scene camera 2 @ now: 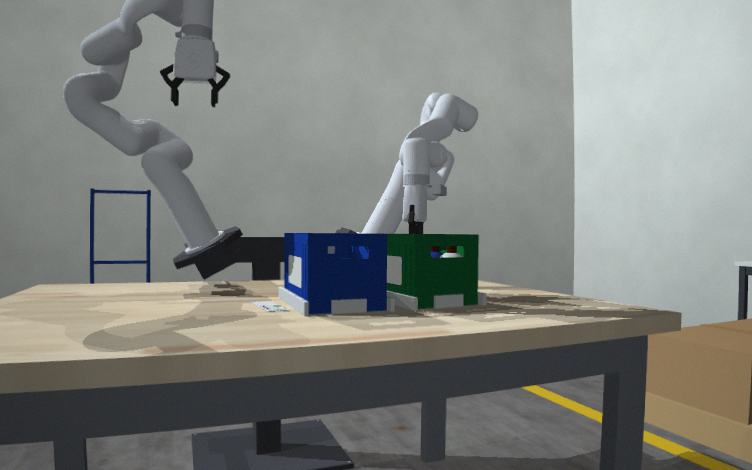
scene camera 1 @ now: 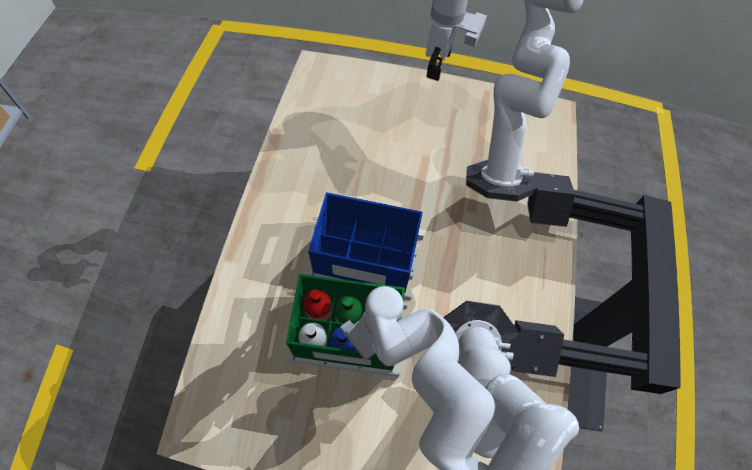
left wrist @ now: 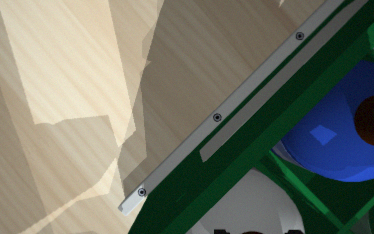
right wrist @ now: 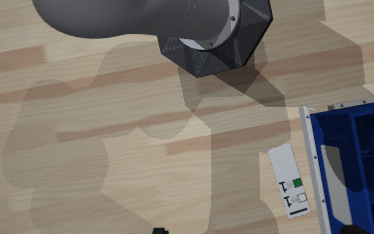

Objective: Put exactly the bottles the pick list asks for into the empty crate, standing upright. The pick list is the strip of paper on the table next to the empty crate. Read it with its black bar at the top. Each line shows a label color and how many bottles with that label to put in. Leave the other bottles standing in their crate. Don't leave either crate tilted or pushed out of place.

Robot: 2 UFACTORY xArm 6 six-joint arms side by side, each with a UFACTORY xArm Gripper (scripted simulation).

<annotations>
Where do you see a blue crate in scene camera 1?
At 358, 240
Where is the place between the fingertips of the left gripper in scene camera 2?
415, 247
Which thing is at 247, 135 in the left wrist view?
A green crate.
</annotations>
